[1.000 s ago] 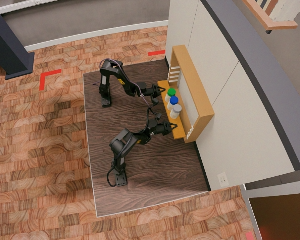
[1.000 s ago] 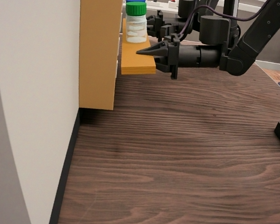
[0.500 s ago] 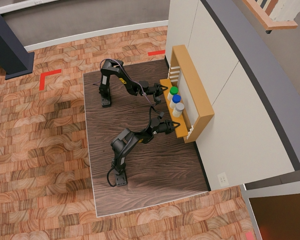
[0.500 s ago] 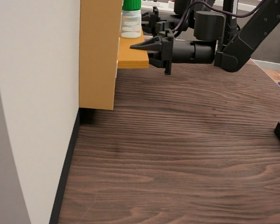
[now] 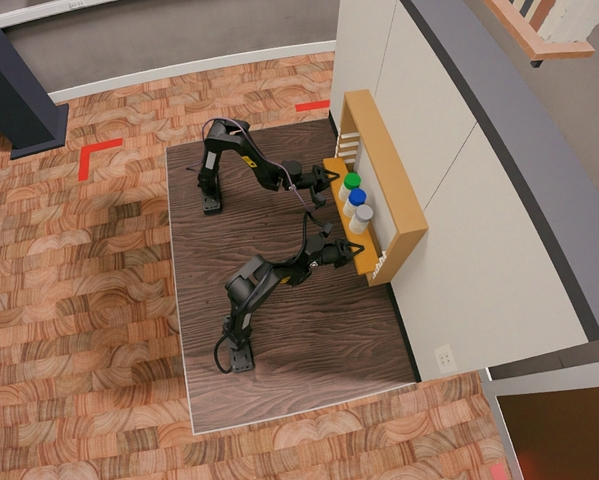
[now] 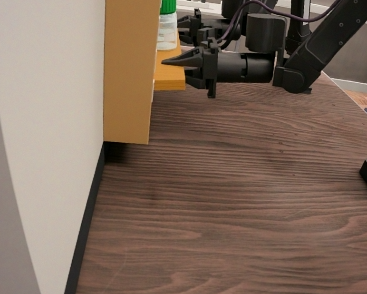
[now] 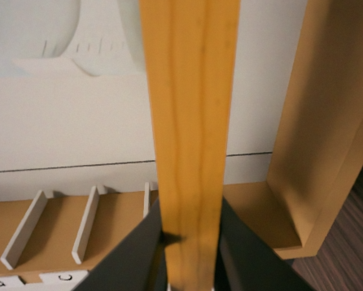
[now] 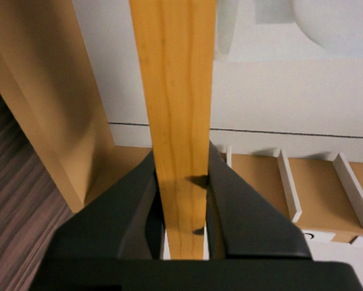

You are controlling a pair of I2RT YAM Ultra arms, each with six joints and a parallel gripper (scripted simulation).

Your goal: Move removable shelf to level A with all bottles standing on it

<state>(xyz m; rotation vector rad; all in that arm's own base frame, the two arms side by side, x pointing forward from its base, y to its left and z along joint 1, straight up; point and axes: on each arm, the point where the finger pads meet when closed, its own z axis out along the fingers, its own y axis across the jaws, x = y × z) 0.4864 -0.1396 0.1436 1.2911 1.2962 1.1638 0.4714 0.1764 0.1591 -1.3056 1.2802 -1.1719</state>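
My right gripper is now 80 mm to the right of the grey-capped bottle, 60 mm below it and 10 mm short of it. The rest, counted from my right hand: orange wall rack (140 mm to the left, 100 mm above, 60 mm ahead); blue-capped bottle (140 mm to the left, 60 mm above, 10 mm ahead); removable shelf (150 mm to the left, 10 mm ahead).
Now: the green-capped bottle 10 mm ahead of my left hand, 90 mm to the right of it and 60 mm above it. Also, from my left hand: orange wall rack: 60 mm ahead, 150 mm to the right, 100 mm above; then blue-capped bottle: 10 mm ahead, 150 mm to the right, 60 mm above; then removable shelf: 150 mm to the right.
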